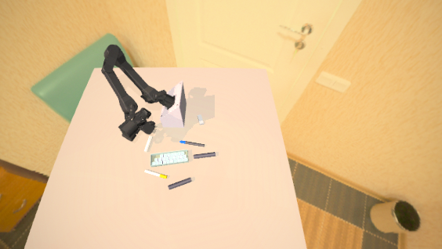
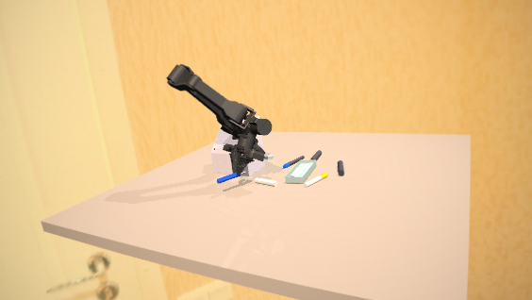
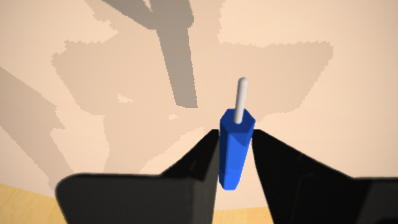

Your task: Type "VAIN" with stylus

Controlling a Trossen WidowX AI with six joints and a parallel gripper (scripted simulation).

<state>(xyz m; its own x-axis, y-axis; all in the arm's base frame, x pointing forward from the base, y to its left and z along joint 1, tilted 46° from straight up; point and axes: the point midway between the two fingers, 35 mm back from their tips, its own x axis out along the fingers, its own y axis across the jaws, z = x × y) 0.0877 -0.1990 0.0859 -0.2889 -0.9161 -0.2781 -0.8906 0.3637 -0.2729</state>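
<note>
Now: gripper tip 8 cm short of the white stick, 7 cm to the right of it and 5 cm above it. Round my gripper tip: blue stylus right at my gripper tip; blue-tipped grey pen 9 cm ahead, 29 cm to the left, 5 cm below; yellow-tipped white pen 26 cm ahead, 13 cm to the left, 5 cm below.
</note>
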